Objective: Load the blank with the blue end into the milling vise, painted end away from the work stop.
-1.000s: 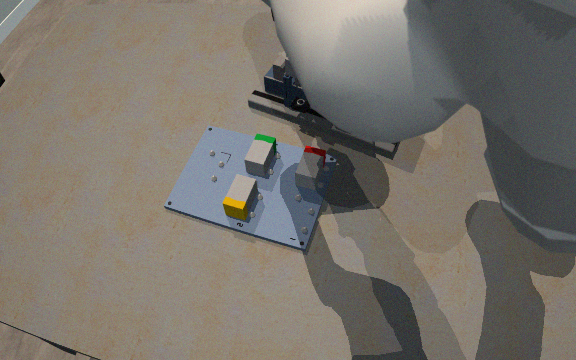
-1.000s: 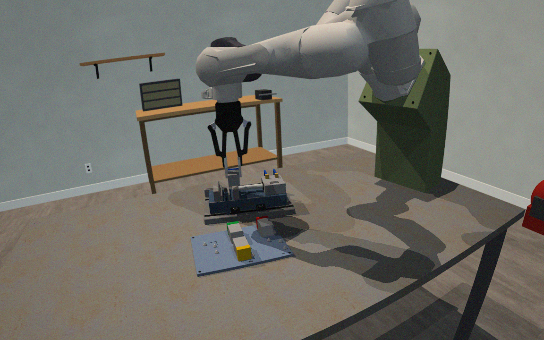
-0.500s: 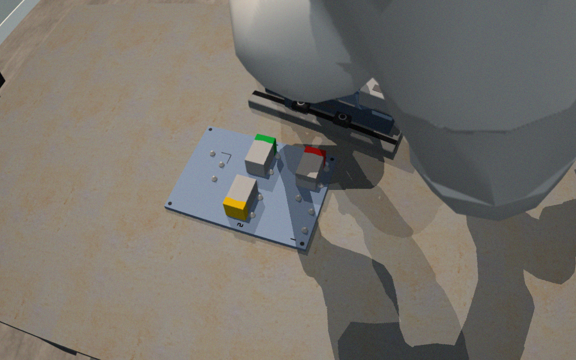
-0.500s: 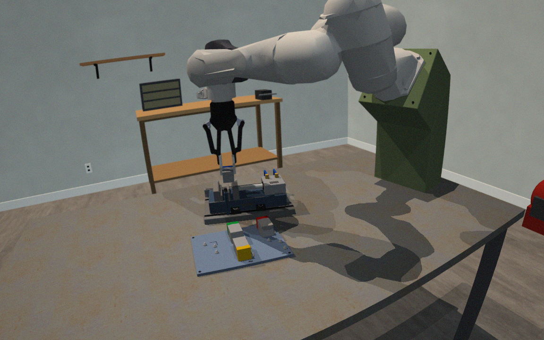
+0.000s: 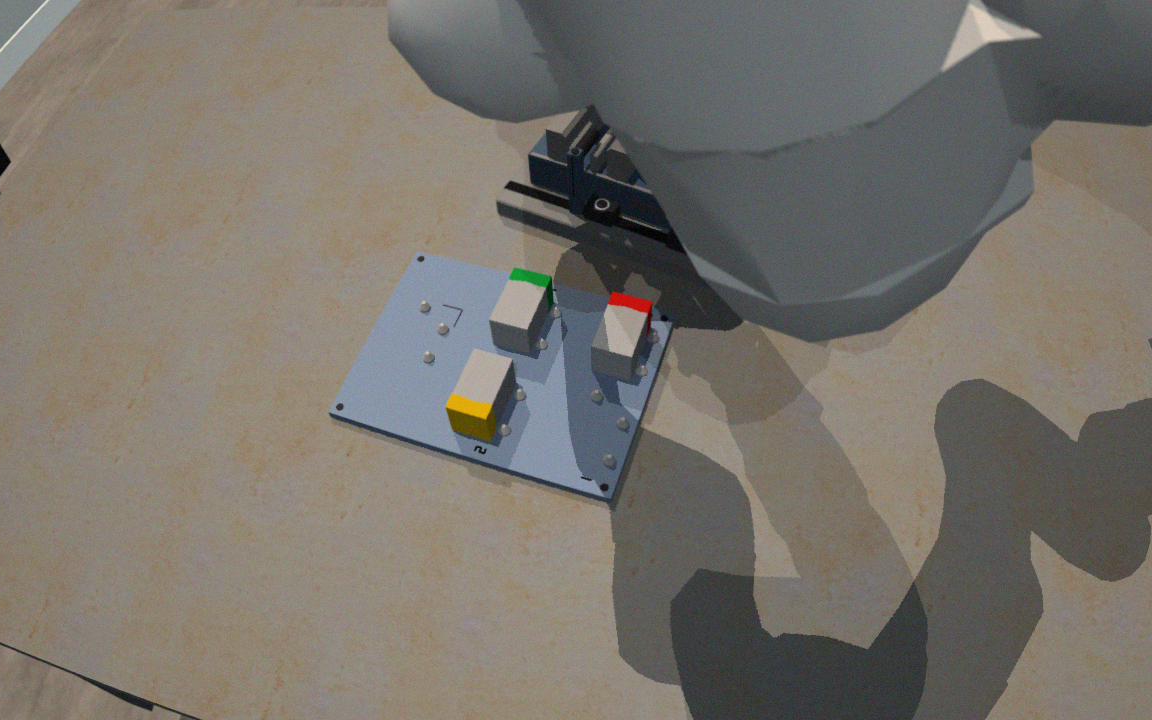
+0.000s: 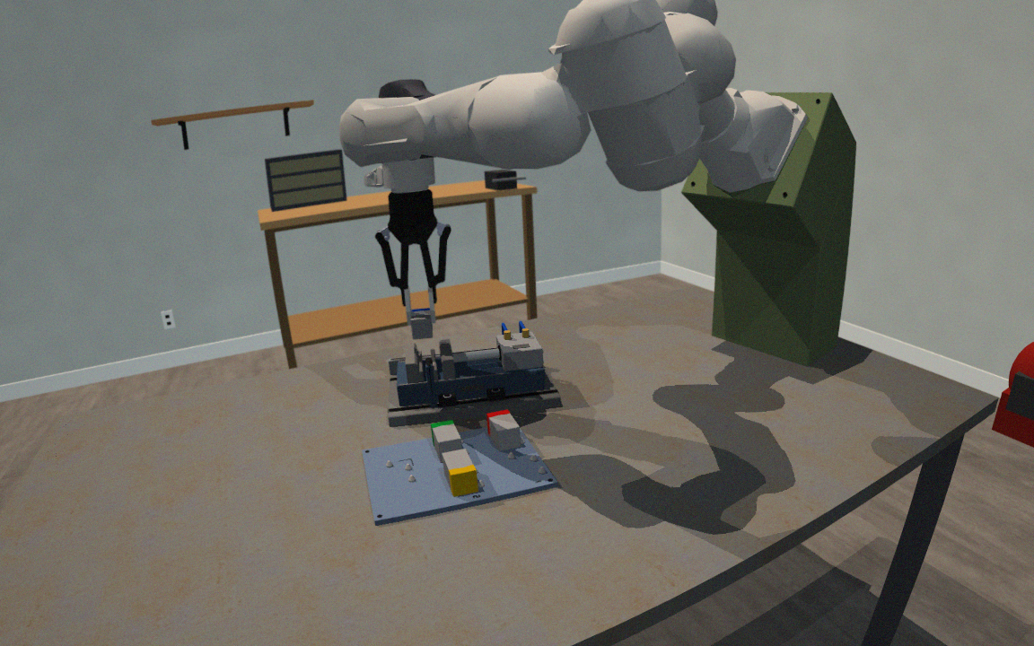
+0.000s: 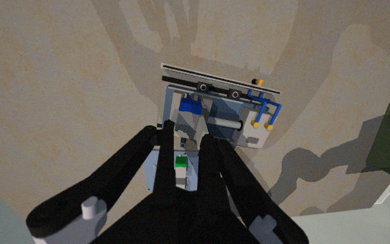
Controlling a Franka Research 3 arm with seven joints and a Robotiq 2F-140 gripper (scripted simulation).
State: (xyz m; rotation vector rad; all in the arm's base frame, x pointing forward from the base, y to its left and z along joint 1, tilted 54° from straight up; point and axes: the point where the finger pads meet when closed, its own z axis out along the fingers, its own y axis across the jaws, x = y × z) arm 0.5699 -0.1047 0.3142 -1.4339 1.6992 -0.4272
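Right now the work stop is 1 cm behind my hand, 6 cm to the left of it and 9 cm below it. Round my hand: fixed jaw: 2 cm ahead, 2 cm to the left, 10 cm below; then blue-ended blank: 4 cm below; then grey rod: 9 cm behind, 1 cm to the left, 10 cm below.
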